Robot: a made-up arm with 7 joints. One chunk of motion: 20 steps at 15 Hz.
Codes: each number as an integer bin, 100 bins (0 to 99) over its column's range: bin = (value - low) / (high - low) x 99, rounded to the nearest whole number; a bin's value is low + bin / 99 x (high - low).
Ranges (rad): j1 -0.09..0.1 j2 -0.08..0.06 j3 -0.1..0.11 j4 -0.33..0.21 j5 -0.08..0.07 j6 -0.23..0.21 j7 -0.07..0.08
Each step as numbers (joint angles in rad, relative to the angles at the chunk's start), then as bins.
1 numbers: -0.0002 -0.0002 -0.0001 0.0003 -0.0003 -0.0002 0.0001
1 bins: 47 56 47 61 53 52 46
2 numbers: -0.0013 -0.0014 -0.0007 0.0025 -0.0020 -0.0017 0.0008
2 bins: 46 56 47 61 51 51 47
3 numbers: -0.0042 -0.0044 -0.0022 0.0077 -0.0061 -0.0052 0.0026
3 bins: 45 53 46 62 49 51 48
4 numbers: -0.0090 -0.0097 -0.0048 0.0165 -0.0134 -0.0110 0.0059
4 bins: 42 50 45 64 44 49 50
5 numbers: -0.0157 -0.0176 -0.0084 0.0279 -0.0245 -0.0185 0.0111
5 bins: 39 44 43 66 37 48 54
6 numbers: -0.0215 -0.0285 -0.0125 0.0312 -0.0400 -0.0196 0.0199
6 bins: 36 36 41 66 26 47 59
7 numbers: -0.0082 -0.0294 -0.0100 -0.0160 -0.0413 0.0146 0.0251
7 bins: 43 36 42 58 26 55 63
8 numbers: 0.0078 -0.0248 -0.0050 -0.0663 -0.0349 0.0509 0.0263
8 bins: 51 39 45 48 30 63 64
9 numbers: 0.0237 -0.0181 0.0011 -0.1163 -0.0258 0.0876 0.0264
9 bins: 59 44 48 39 36 71 64
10 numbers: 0.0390 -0.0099 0.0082 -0.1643 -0.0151 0.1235 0.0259
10 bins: 67 50 51 30 43 80 63
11 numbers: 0.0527 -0.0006 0.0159 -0.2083 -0.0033 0.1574 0.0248
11 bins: 74 56 55 22 51 87 63
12 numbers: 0.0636 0.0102 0.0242 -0.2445 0.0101 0.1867 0.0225
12 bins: 80 64 59 16 59 94 61
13 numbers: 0.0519 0.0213 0.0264 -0.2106 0.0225 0.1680 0.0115
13 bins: 74 72 60 22 68 90 54
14 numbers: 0.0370 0.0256 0.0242 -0.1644 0.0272 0.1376 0.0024
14 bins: 66 75 59 30 71 83 48
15 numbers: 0.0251 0.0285 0.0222 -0.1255 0.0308 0.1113 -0.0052
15 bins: 60 77 58 37 73 77 43
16 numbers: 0.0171 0.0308 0.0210 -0.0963 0.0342 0.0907 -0.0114
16 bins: 56 78 57 43 75 72 39
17 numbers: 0.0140 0.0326 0.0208 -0.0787 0.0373 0.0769 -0.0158
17 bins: 54 80 57 46 77 69 36
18 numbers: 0.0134 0.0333 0.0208 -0.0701 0.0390 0.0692 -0.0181
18 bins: 54 80 57 48 79 67 34
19 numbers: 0.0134 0.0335 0.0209 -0.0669 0.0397 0.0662 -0.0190
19 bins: 54 80 57 48 79 67 34
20 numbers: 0.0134 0.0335 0.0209 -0.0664 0.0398 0.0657 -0.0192
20 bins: 54 80 57 48 79 67 34
